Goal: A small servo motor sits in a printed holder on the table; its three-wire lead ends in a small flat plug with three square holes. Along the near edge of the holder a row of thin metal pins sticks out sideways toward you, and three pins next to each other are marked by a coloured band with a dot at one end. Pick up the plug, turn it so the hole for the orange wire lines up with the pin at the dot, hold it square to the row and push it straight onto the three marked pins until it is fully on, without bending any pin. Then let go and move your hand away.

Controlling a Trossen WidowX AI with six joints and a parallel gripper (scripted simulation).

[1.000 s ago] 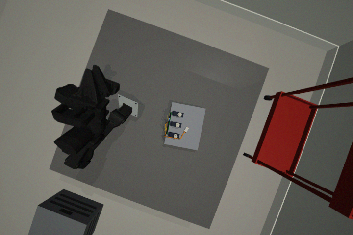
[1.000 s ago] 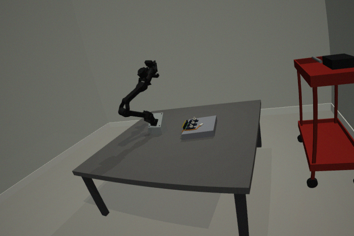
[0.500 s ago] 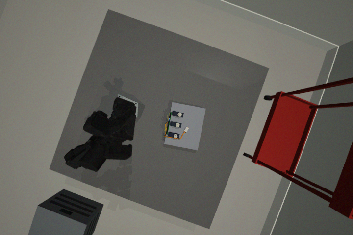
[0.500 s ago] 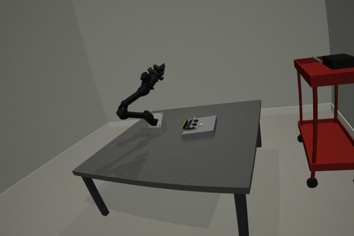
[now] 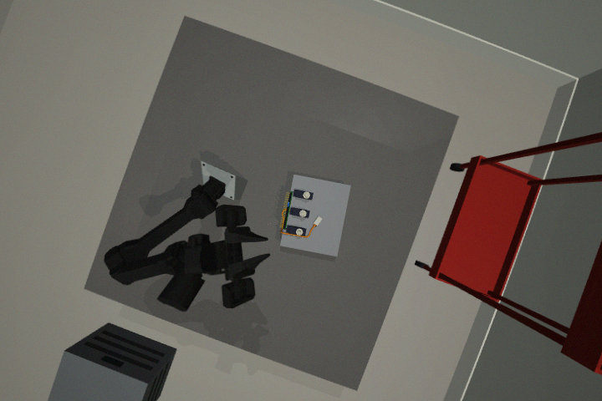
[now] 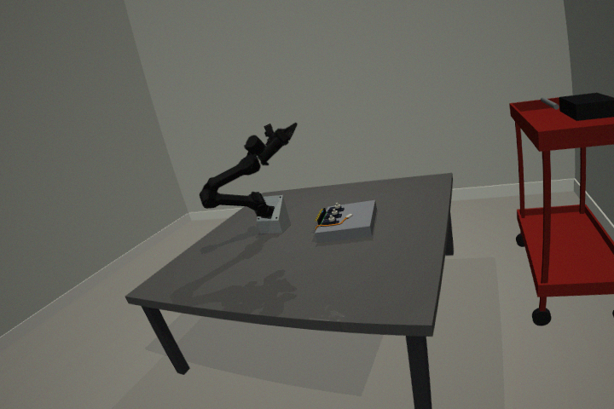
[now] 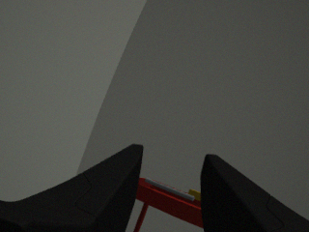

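Now: the grey printed holder 48 cm below my gripper tip, 13 cm ahead of it and 9 cm to the left of it. From my gripper tip the other things lie so: blue band 43 cm below, 6 cm to the left, 2 cm behind.
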